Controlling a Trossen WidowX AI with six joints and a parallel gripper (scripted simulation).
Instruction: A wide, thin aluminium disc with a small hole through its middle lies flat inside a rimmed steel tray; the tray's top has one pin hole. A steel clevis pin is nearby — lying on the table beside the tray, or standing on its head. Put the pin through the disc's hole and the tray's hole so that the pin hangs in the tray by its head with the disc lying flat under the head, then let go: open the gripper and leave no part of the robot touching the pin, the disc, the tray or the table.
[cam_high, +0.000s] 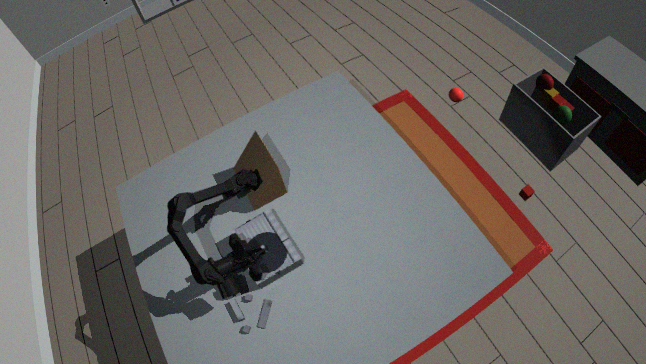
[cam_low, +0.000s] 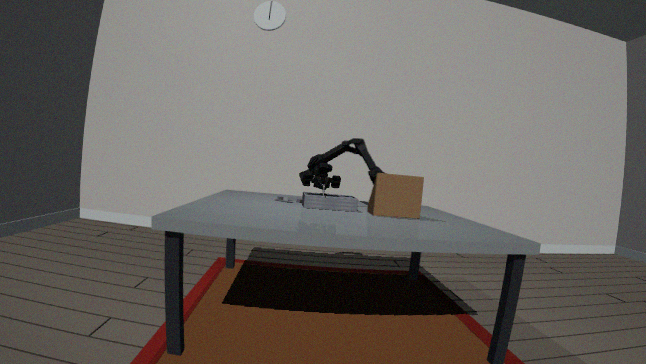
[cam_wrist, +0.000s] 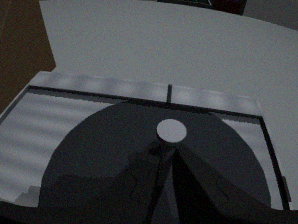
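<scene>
Right now my gripper tip is 10 mm above the steel clevis pin. Round my gripper tip: dark aluminium disc (30 mm below); then rimmed steel tray (40 mm below, 30 mm behind).
</scene>
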